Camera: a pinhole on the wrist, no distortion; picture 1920 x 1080 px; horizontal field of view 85.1 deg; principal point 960.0 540.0 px. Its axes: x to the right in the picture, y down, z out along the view. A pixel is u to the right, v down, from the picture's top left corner.
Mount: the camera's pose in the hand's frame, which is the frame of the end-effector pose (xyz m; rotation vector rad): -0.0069 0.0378 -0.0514 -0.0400 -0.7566 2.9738
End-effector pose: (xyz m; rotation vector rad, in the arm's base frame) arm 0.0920 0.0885 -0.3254 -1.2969 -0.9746 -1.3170
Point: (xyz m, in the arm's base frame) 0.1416 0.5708 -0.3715
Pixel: 1129 146
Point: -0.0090 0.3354 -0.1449
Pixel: 455 610
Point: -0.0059 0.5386 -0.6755
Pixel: 1778 474
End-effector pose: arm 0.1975 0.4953 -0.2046 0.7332 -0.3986 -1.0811
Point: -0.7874 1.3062 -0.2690
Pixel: outside the picture
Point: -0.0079 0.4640 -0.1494
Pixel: 1131 607
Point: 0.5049 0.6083 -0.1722
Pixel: behind the camera
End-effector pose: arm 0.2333 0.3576 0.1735 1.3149 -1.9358 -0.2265
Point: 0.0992 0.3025 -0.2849
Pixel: 1219 477
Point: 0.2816 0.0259 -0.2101
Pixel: 705 921
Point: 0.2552 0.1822 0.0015
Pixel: 638 898
